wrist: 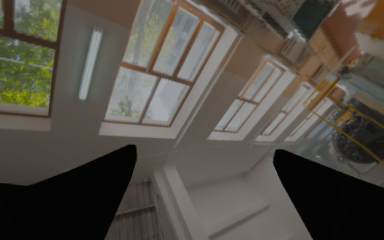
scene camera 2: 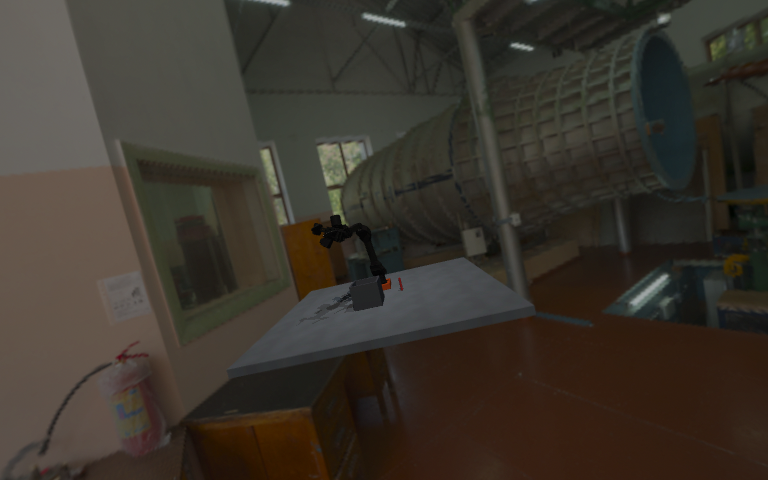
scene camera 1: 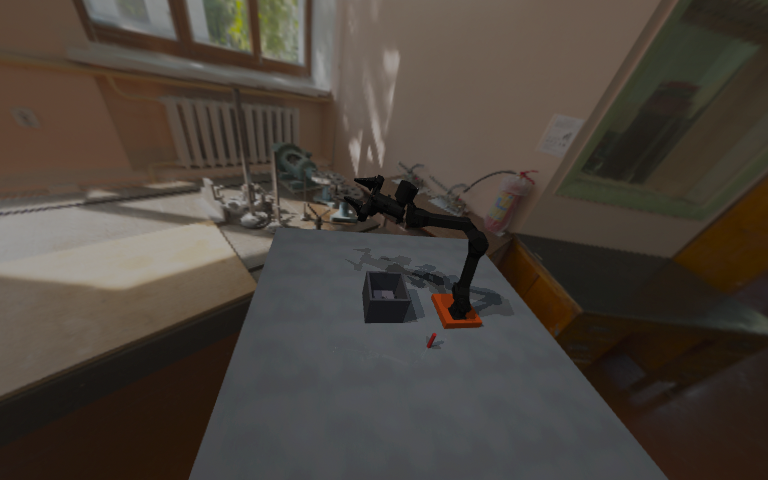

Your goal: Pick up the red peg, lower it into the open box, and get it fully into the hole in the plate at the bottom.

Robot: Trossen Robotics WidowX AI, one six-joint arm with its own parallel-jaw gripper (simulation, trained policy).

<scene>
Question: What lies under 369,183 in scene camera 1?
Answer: My gripper.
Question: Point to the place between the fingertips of my gripper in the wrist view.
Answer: At 206,153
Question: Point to a dark box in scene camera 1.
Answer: At 376,310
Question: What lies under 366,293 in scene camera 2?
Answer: A dark box.
</scene>
